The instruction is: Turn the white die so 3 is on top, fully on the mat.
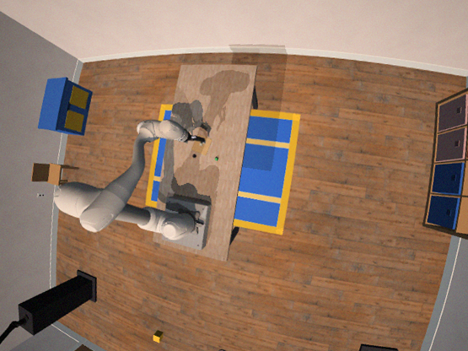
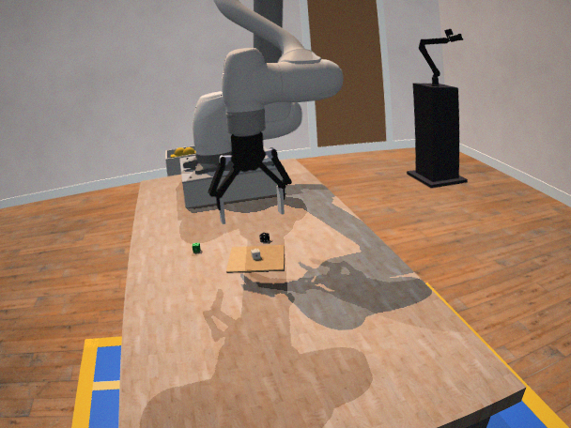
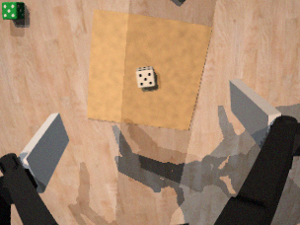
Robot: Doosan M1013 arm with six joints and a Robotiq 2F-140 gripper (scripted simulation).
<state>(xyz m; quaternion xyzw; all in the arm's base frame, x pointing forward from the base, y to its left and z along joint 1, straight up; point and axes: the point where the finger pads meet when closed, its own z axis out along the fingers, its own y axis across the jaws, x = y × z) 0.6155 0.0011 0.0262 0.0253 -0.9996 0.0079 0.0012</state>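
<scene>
The white die is 110 mm below my hand. Round my hand: black die 100 mm behind, 50 mm to the left, 110 mm below; then tan mat 120 mm below; then green die 110 mm behind, 140 mm to the right, 110 mm below.
</scene>
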